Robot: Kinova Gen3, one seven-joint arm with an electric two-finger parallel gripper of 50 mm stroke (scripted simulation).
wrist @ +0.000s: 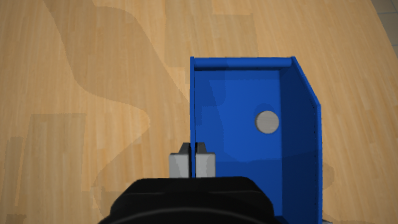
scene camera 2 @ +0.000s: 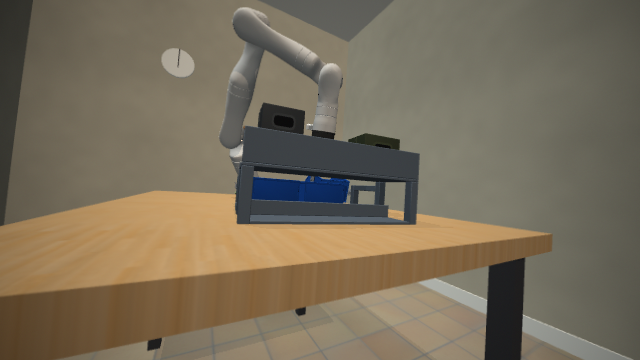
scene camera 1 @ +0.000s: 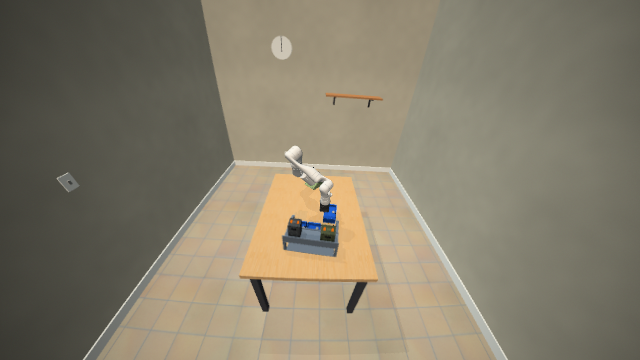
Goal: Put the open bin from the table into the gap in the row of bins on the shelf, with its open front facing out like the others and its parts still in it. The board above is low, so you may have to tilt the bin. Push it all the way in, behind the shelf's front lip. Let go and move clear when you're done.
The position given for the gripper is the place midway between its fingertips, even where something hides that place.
In view: the gripper (wrist: 193,154), a blue bin (wrist: 229,92), a blue bin (scene camera 2: 309,191) and a blue bin (scene camera 2: 263,188).
